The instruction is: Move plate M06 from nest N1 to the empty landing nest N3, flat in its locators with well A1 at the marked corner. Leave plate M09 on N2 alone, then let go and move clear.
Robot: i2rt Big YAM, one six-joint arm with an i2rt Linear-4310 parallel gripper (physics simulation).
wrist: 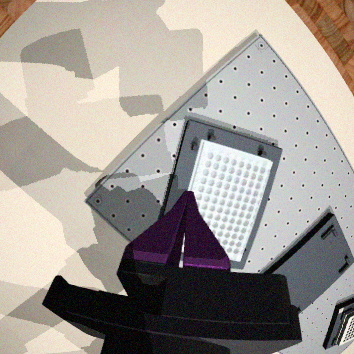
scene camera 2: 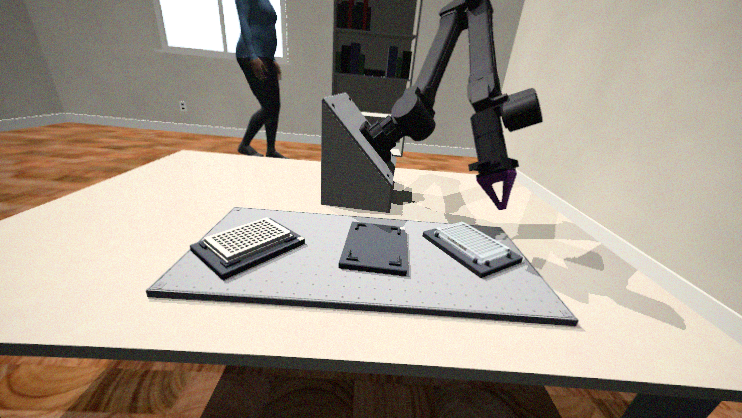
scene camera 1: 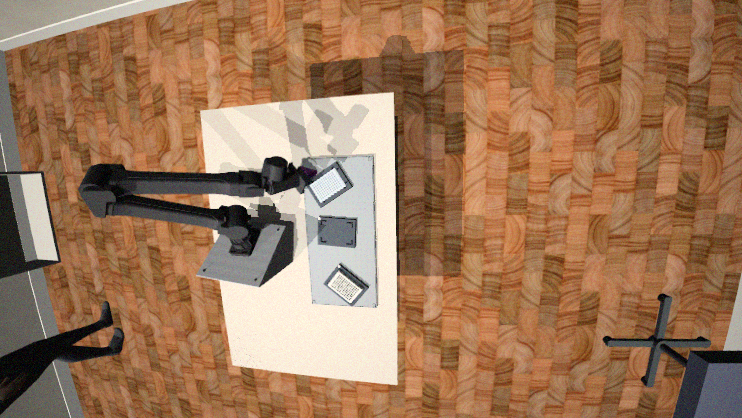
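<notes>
A white, pale-walled well plate (scene camera 1: 328, 185) (scene camera 2: 472, 242) (wrist: 232, 200) lies in a dark nest, at the right in scene camera 2. A cream well plate (scene camera 1: 346, 287) (scene camera 2: 251, 237) (wrist: 348, 331) lies in another dark nest at the left there. The empty dark nest (scene camera 1: 337, 232) (scene camera 2: 374, 248) (wrist: 311, 267) with corner locators sits between them. I cannot read any plate or nest labels. My purple-fingered gripper (scene camera 1: 313, 173) (scene camera 2: 501, 208) (wrist: 188, 196) is shut with nothing between its fingertips. It hangs above the white plate's nest, near one long side, apart from the plate. The fingers hide part of that nest in the wrist view.
The nests stand on a grey perforated board (scene camera 1: 366, 207) (scene camera 2: 311, 290) (wrist: 295, 120) on a cream table (scene camera 1: 311, 342) (scene camera 2: 103, 311). The arm's wedge-shaped base (scene camera 1: 244, 259) (scene camera 2: 353, 160) stands behind the board. A person (scene camera 2: 259, 67) stands beyond the table, and a wall is at the right.
</notes>
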